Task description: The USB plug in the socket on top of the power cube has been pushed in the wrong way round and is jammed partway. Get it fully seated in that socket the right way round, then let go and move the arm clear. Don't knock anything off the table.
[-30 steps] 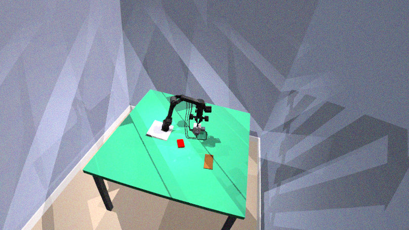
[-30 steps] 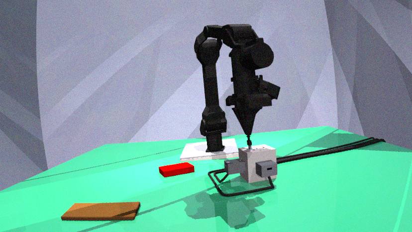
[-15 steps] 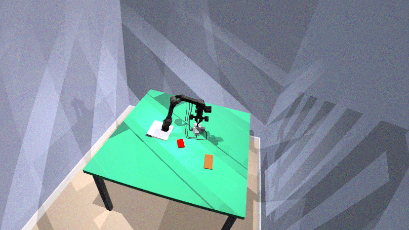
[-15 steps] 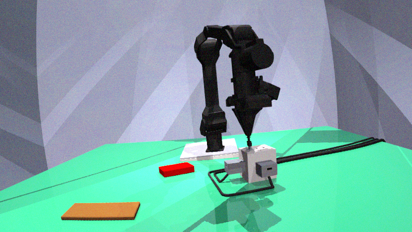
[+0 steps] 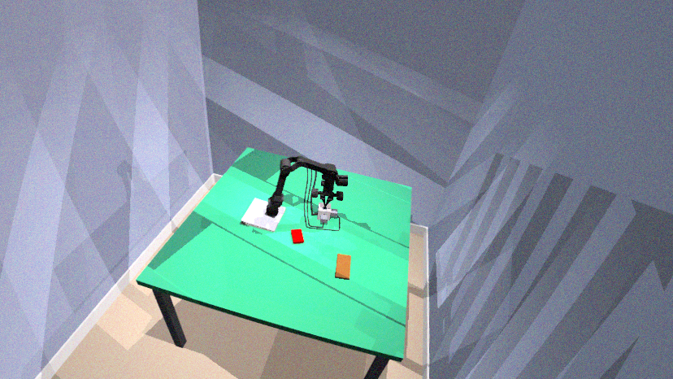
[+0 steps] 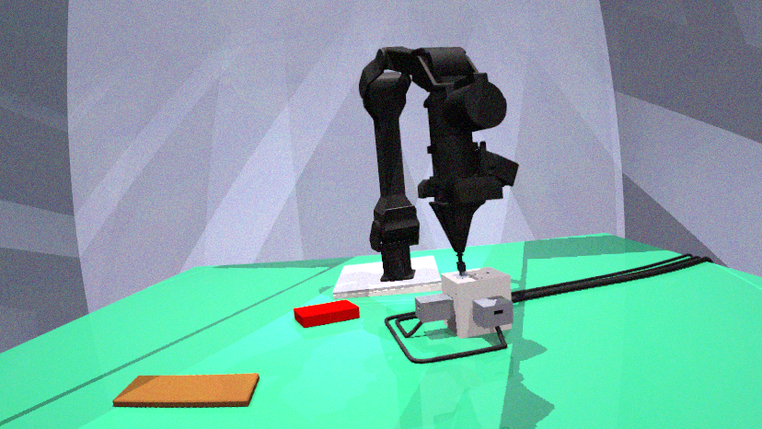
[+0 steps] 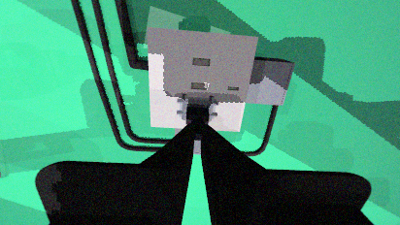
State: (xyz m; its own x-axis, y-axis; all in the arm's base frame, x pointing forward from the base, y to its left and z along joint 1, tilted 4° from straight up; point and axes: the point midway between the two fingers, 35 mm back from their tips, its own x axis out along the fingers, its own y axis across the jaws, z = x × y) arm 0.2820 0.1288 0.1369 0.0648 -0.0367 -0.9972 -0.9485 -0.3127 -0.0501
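Right now the USB plug is 10 mm below my gripper tip. From my gripper tip the other things lie so: orange-brown block (300 mm to the right, 230 mm ahead, 100 mm below); red block (220 mm to the right, 100 mm below, 80 mm behind).
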